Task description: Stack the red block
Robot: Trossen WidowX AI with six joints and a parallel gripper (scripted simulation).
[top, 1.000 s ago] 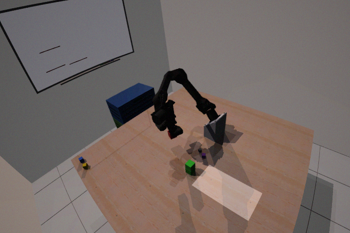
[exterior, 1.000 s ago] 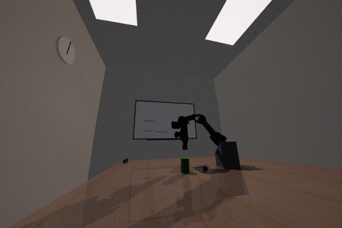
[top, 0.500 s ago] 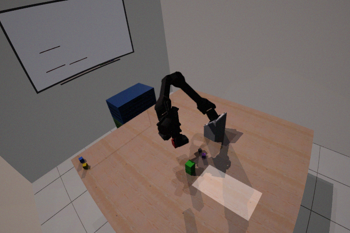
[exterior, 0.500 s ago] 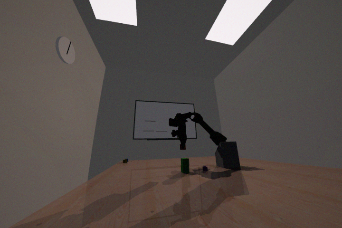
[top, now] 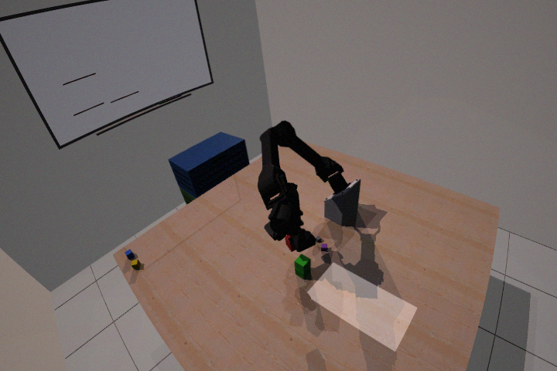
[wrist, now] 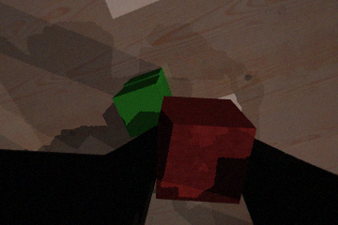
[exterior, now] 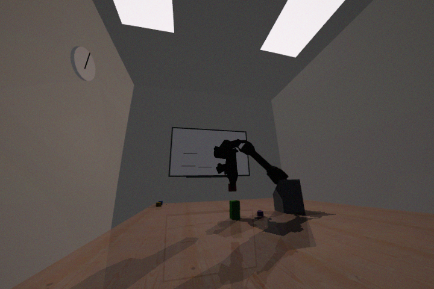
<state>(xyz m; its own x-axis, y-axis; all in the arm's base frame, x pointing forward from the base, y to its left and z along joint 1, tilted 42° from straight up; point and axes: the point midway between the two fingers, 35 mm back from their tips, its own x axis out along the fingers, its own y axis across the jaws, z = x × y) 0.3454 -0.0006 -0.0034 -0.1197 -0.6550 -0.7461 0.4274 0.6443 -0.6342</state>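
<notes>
Right now my gripper tip is 120 mm past the purple block, 40 mm to the right of it and 120 mm above it. The rest, counted from my gripper tip: yellow block: 400 mm ahead, 530 mm to the right, 110 mm below; then small dark block: 150 mm behind, 120 mm below; then red block: 10 mm above.
</notes>
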